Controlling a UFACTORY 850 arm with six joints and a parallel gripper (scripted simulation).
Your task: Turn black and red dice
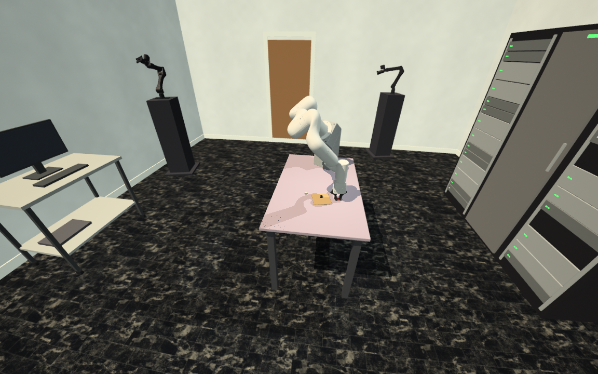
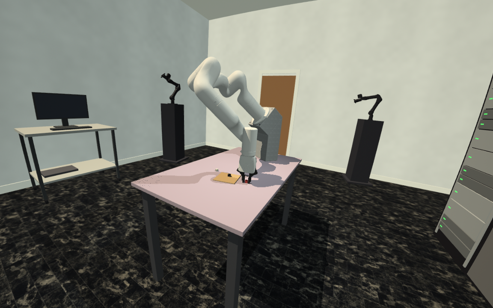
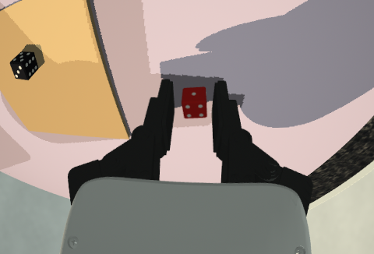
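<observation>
My hand is 10 mm above the red die. From my hand the other things lie so: mat 20 mm behind, 130 mm to the right, 20 mm below; then white die 110 mm behind, 240 mm to the right, 10 mm below; then black die 40 mm behind, 130 mm to the right, 10 mm below.
</observation>
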